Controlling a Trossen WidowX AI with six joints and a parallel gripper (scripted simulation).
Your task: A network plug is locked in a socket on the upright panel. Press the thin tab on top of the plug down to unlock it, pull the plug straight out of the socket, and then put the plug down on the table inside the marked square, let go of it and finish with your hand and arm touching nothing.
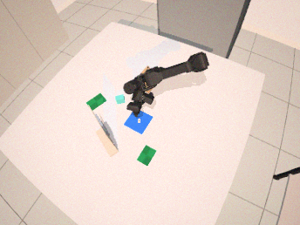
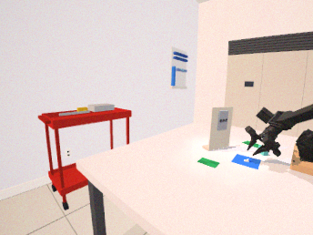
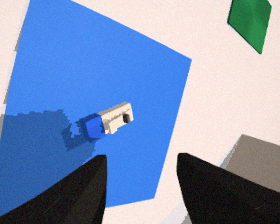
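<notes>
The network plug lies 1 cm ahead of my gripper tip, 1 cm to the left of it and 4 cm below it. From my gripper tip the other things lie so: blue marked square (1 cm ahead, 1 cm to the left, 4 cm below); then grey upright panel (18 cm ahead, 7 cm to the right, 7 cm above).
</notes>
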